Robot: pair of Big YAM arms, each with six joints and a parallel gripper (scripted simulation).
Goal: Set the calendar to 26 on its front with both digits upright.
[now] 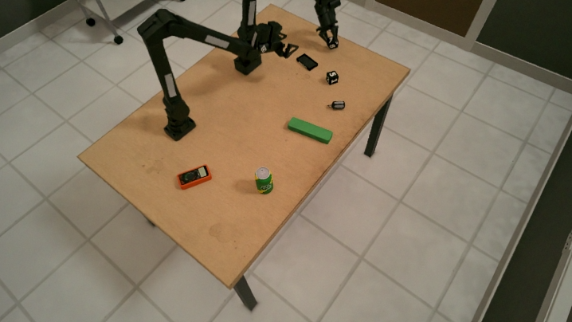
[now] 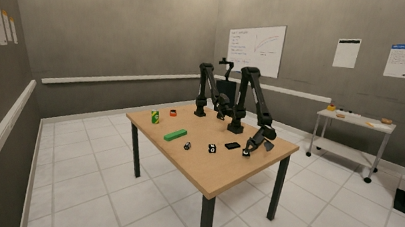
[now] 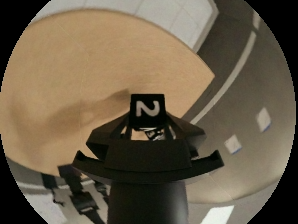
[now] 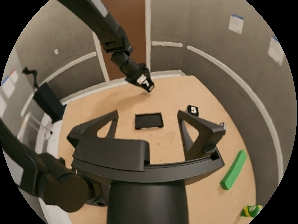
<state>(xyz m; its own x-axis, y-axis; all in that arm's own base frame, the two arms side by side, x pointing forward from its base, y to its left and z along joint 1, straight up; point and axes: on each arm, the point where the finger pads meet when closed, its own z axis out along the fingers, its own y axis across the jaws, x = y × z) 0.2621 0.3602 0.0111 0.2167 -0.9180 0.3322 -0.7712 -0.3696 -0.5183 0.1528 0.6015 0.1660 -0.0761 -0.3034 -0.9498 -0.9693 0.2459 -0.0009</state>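
Right now the black calendar cube is 120 mm ahead of my left hand, 190 mm to the right of it and 30 mm below it.
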